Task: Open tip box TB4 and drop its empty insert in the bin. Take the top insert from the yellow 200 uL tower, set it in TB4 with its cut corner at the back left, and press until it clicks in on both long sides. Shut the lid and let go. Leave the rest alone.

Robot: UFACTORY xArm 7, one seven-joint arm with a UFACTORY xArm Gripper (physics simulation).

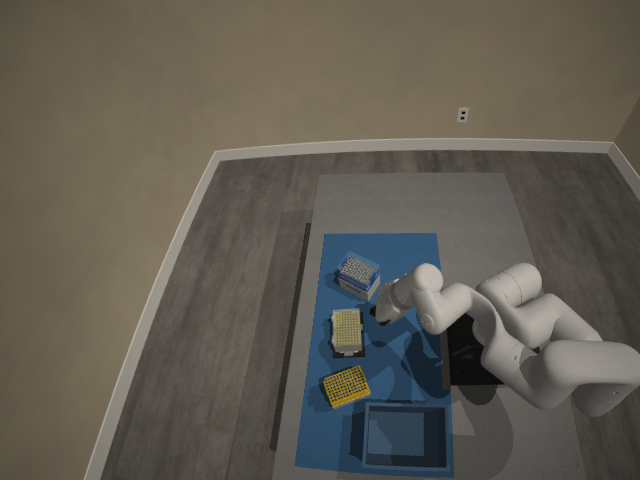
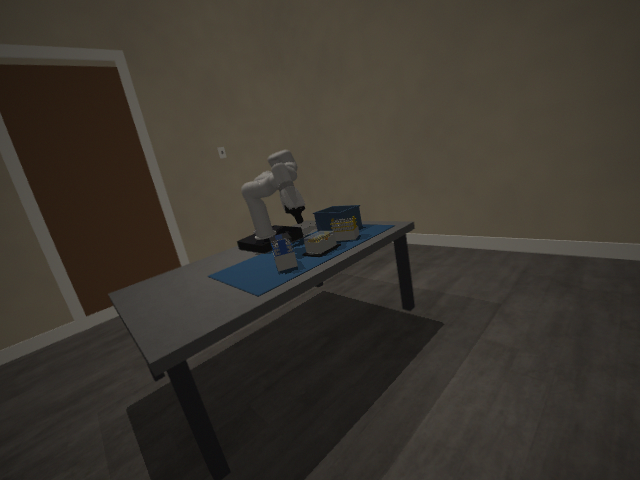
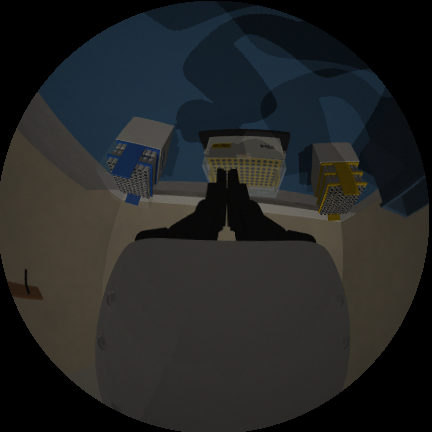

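Observation:
Tip box TB4 (image 1: 347,330) (image 2: 320,242) (image 3: 245,170) is the middle box, light-walled, on a black holder. Its clear lid looks shut over a yellow perforated insert; whether that insert holds tips is too small to tell. The yellow tower (image 1: 346,386) (image 2: 344,228) (image 3: 343,185) of stacked inserts stands beside it, turned at an angle. The blue bin (image 1: 405,406) (image 2: 330,221) stands beyond the tower; its inside shows no insert. My gripper (image 1: 373,312) (image 2: 299,220) (image 3: 225,182) is shut and empty, tilted, on the robot's side of TB4, and looks apart from it.
A blue tower (image 1: 358,274) (image 2: 283,253) (image 3: 135,162) with a clear cover stands on TB4's other side, also at an angle. All stand on a blue mat (image 1: 382,248) on the grey table (image 1: 413,201). The black robot base (image 1: 467,372) borders the mat.

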